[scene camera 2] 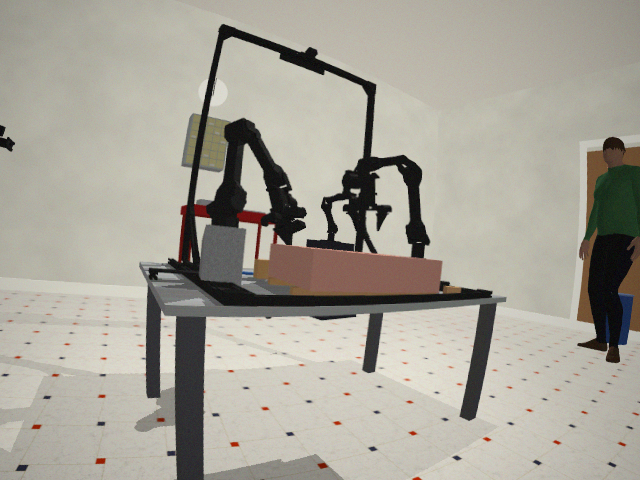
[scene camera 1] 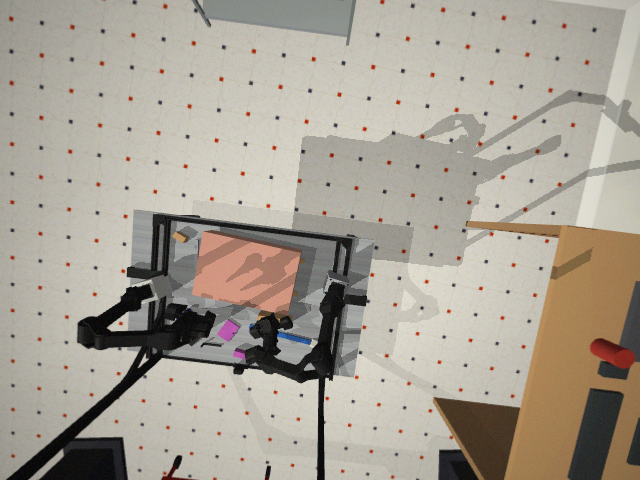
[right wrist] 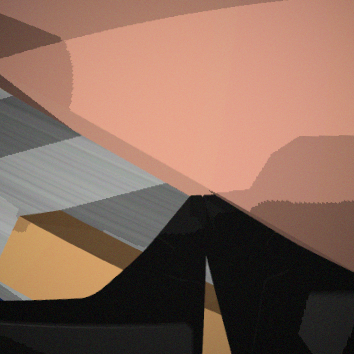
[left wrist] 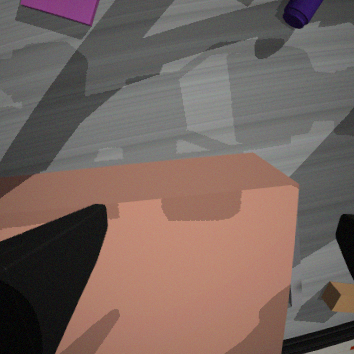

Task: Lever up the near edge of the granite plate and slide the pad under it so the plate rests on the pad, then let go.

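Seen in the pictures: left gripper, fingertip midpoint: point(scene camera 2: 367, 231) point(scene camera 1: 197, 308) point(left wrist: 222, 220); right gripper, fingertip midpoint: point(scene camera 1: 272, 313) point(right wrist: 201, 206); left arm's base, origin of the base link: point(scene camera 1: 145, 292); right arm's base, origin of the base link: point(scene camera 2: 223, 234) point(scene camera 1: 336, 288).
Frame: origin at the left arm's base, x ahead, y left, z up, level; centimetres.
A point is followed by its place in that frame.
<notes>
The granite plate, a thick salmon-pink slab point(scene camera 1: 242, 258) @(x 49.2, y 3.3, z 0.5 cm) point(scene camera 2: 361, 271) @(x 63.1, y 5.4, z -4.1 cm) point(left wrist: 200, 265) @(x 30.4, y -5.2, z 0.5 cm) point(right wrist: 190, 110) @(x 54.6, y -22.3, z 0.5 cm), lies over low tan strips point(scene camera 2: 310, 290) @(x 75.7, y -1.3, z -9.5 cm). A tan block point(scene camera 1: 273, 315) point(scene camera 2: 261, 268) @(x 59.8, y -33.0, z -8.1 cm) point(right wrist: 60, 255) @(x 48.4, y -28.6, z -5.3 cm), possibly the pad, lies at its near edge, partly hidden by my right gripper. My right gripper point(scene camera 1: 285, 321) point(scene camera 2: 288, 241) @(x 55.1, y -25.6, z 0.0 cm) point(right wrist: 201, 206) @(x 55.1, y -25.6, z 0.0 cm) is shut and empty, its tips at the plate's near side; whether they touch it is unclear. My left gripper point(scene camera 1: 206, 322) point(scene camera 2: 369, 219) @(x 26.6, y -12.2, z 8.5 cm) point(left wrist: 222, 220) @(x 26.6, y -12.2, z 8.5 cm) is open and empty, above table height, left of the right gripper in scene camera 1.
A blue bar point(scene camera 1: 294, 338) @(x 58.8, y -45.6, z -10.9 cm) and magenta blocks point(scene camera 1: 228, 329) @(x 26.9, y -31.7, z -10.8 cm) point(scene camera 1: 239, 353) point(left wrist: 62, 7) @(x 29.4, y -29.3, z -10.7 cm) lie on the near side. A purple cylinder point(left wrist: 302, 11) @(x 10.4, y -16.6, z -8.9 cm) shows in the left wrist view. A small tan block point(scene camera 1: 180, 236) @(x 19.6, y 21.1, z -8.6 cm) point(scene camera 2: 451, 289) @(x 20.7, y 21.0, z -9.5 cm) point(left wrist: 345, 297) @(x 19.3, y 18.8, z -8.6 cm) lies beyond the plate's left end. A black frame point(scene camera 2: 369, 124) @(x -11.5, y -35.1, z 67.8 cm) spans the table.
</notes>
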